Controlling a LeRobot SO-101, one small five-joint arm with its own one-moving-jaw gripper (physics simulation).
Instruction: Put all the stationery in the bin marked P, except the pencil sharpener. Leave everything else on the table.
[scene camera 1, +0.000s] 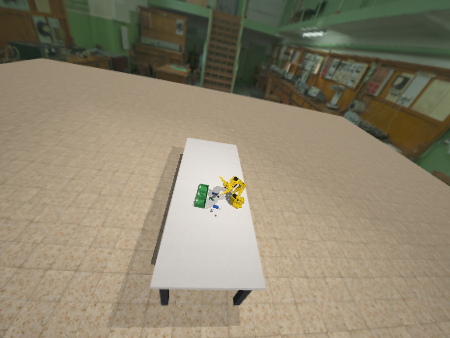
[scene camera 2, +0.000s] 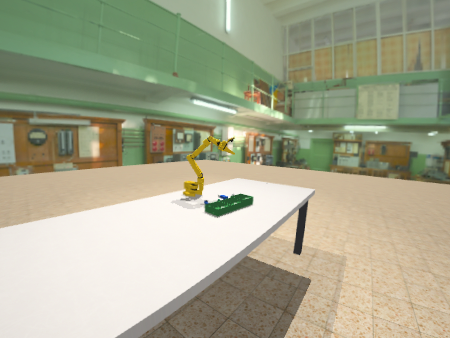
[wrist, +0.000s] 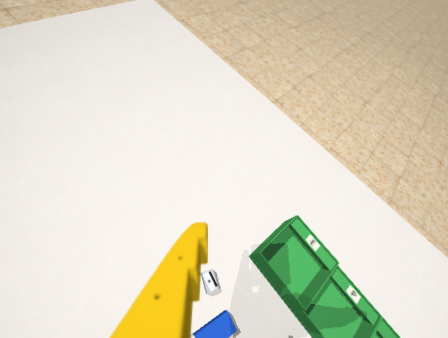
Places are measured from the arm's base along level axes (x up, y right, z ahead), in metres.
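Pixels of known places: end effector, tool point: (scene camera 1: 221, 194) (scene camera 2: 234, 153) (wrist: 207, 237); arm's base, origin of the base link: (scene camera 1: 234, 203) (scene camera 2: 195, 194).
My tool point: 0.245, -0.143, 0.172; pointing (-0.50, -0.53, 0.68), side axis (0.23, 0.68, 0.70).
Ahead of a thing's pixels: the offset from my tool point to its middle, as dx, dy, dz. "pt": to the spot under its first point. Level surfaces: height alone.
My gripper (scene camera 1: 221, 186) (scene camera 2: 233, 146) is open and empty, high above the table. In the wrist view one notched yellow jaw shows. The green bin {-0.225, +0.189, +0.119} (scene camera 1: 201, 196) (scene camera 2: 230, 206) has compartments marked E and P; the P compartment {pt -0.238, +0.199, +0.122} (wrist: 337, 315) is partly cut off by the wrist view's lower edge. A small silver pencil sharpener {-0.239, +0.041, +0.029} (wrist: 211, 282) lies on the table right of the jaw. A blue block {-0.238, +0.080, -0.014} (wrist: 217, 326) (scene camera 1: 216, 206) (scene camera 2: 223, 197) lies below it in the wrist view. Small dark, blue and green things {-0.238, +0.235, +0.008} (scene camera 1: 215, 194) lie between bin and arm, too small to name.
The white table {dx -0.245} (scene camera 1: 210, 250) (scene camera 2: 125, 260) (wrist: 100, 125) carries the arm at one long side and the bin toward the other. Small grey things {-0.241, -0.004, -0.003} (scene camera 1: 215, 215) lie near the blue block. The arm's shadow falls beside the bin. The table's edge runs diagonally beyond the bin in the wrist view.
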